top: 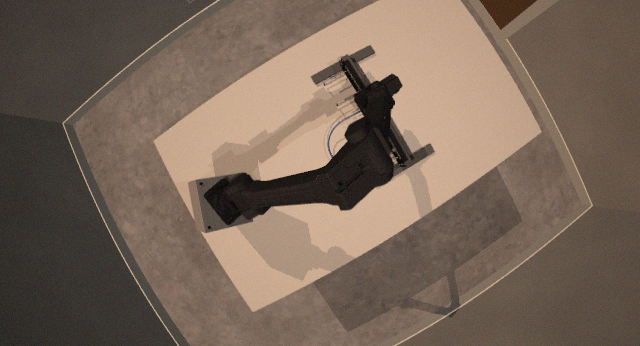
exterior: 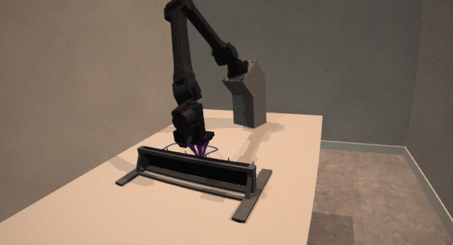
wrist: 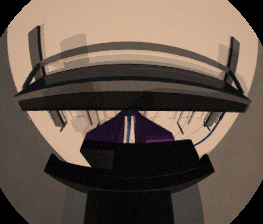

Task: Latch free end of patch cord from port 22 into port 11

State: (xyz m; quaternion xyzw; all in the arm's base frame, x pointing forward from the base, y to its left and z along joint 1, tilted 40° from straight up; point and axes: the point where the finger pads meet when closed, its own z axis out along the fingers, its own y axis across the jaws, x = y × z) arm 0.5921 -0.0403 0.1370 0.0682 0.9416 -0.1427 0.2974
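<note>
My gripper is now 20 mm short of the plug and 10 mm to the left of it.
</note>
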